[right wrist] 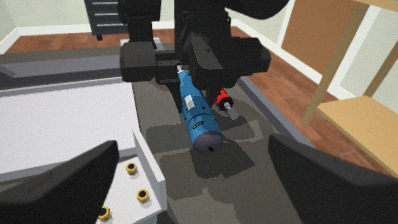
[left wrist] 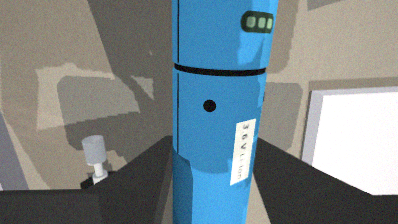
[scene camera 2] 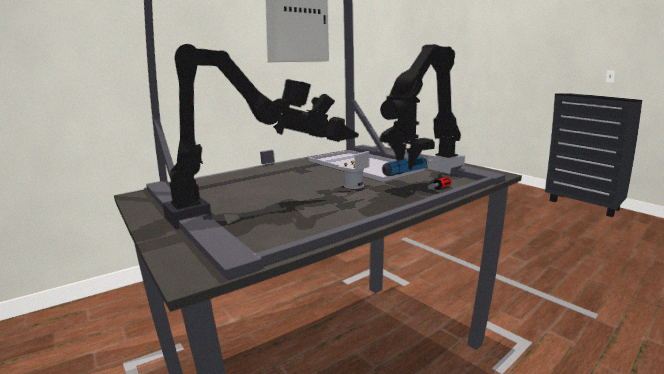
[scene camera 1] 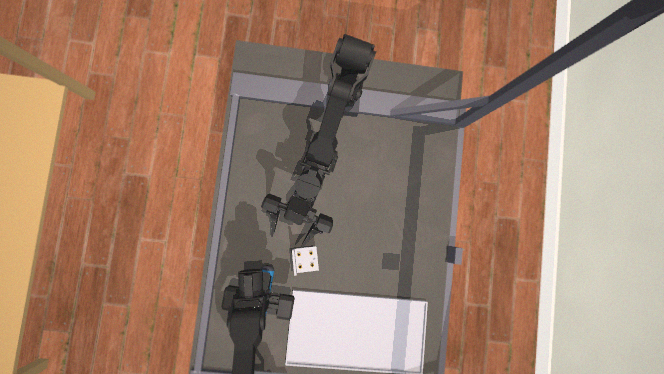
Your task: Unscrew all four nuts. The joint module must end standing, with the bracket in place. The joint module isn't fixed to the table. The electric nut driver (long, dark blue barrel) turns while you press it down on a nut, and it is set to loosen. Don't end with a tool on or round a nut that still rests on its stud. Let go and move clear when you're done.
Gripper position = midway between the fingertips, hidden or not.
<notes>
In view: the left gripper (scene camera 2: 405, 168), the right gripper (scene camera 1: 286, 242), a blue electric nut driver (left wrist: 219, 78) and a white tray (scene camera 1: 323, 325).
The white tray also shows in the right wrist view (right wrist: 52, 122) and in scene camera 2 (scene camera 2: 376, 162). The left gripper is seen too in the right wrist view (right wrist: 194, 110), in the left wrist view (left wrist: 211, 144) and in scene camera 1 (scene camera 1: 263, 295). The right gripper is seen too in the right wrist view (right wrist: 194, 144) and in scene camera 2 (scene camera 2: 351, 134).
</notes>
